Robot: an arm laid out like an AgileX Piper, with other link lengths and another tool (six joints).
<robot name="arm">
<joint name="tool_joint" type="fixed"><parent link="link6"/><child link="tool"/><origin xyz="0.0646 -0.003 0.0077" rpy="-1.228 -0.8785 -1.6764"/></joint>
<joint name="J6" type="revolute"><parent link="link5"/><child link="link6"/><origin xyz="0.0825 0 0.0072"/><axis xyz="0.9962 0 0.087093"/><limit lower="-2.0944" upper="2.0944"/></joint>
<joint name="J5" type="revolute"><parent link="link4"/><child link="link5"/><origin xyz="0 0 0"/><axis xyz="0 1 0"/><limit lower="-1.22" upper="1.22"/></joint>
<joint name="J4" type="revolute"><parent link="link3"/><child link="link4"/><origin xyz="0.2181 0 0.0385"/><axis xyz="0.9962 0 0.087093"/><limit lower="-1.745" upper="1.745"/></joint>
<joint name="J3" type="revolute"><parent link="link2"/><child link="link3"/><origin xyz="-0.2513 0 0.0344"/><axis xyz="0 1 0"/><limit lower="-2.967" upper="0"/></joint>
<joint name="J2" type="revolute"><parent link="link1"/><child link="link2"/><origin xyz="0 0 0"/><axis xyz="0 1 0"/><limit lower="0" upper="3.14"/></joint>
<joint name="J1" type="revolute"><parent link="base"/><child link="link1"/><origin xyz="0 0 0.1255"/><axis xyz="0 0 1"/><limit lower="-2.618" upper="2.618"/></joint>
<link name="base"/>
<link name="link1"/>
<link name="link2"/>
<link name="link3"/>
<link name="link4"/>
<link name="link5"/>
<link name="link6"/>
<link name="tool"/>
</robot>
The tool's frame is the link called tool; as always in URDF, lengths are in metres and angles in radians.
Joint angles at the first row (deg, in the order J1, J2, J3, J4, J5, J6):
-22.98 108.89 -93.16 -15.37 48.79 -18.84
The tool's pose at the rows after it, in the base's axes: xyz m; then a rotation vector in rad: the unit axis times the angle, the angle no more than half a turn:
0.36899 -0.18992 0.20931 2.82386 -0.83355 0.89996
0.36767 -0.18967 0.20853 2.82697 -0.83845 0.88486
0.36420 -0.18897 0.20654 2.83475 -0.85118 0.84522
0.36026 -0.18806 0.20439 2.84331 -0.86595 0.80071
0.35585 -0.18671 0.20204 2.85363 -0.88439 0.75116
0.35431 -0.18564 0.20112 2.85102 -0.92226 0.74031
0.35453 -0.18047 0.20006 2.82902 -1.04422 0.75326
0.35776 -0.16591 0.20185 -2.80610 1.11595 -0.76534
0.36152 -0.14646 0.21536 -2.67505 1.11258 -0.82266
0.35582 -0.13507 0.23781 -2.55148 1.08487 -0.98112
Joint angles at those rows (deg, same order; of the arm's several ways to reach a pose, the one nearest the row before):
-22.98 108.89 -93.16 -15.37 48.20 -18.84
-22.98 108.88 -93.16 -15.37 48.81 -18.84
-22.98 108.89 -93.16 -15.37 50.38 -18.84
-22.98 108.89 -93.16 -15.33 52.15 -18.84
-22.98 108.89 -93.16 -15.14 54.15 -18.84
-22.91 108.88 -93.16 -15.00 54.94 -17.59
-22.20 108.89 -93.16 -14.74 55.79 -12.48
-20.89 108.28 -93.16 -11.76 56.58 -9.75
-19.87 105.45 -92.07 -5.87 55.00 -9.12
-19.80 99.30 -86.93 -2.05 48.65 -8.97

